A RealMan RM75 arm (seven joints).
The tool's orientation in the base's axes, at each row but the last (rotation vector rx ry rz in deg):
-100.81 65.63 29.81
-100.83 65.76 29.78
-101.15 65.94 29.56
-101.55 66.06 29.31
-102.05 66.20 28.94
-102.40 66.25 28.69
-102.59 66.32 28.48
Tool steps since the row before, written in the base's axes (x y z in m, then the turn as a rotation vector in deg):
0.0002 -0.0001 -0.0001 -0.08 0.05 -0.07
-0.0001 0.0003 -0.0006 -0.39 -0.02 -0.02
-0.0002 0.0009 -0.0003 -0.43 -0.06 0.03
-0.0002 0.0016 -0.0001 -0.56 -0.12 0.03
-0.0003 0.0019 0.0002 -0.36 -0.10 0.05
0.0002 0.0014 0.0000 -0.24 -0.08 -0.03
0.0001 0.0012 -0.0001 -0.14 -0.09 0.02
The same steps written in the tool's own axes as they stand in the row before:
0.0002 -0.0001 0.0000 -0.01 0.10 0.07
0.0003 0.0003 0.0005 -0.16 0.35 -0.06
-0.0003 0.0002 0.0009 -0.20 0.37 -0.12
-0.0008 0.0000 0.0014 -0.23 0.49 -0.19
-0.0012 -0.0001 0.0015 -0.16 0.30 -0.16
-0.0006 -0.0004 0.0012 -0.05 0.23 -0.09
-0.0005 -0.0002 0.0011 -0.04 0.12 -0.11

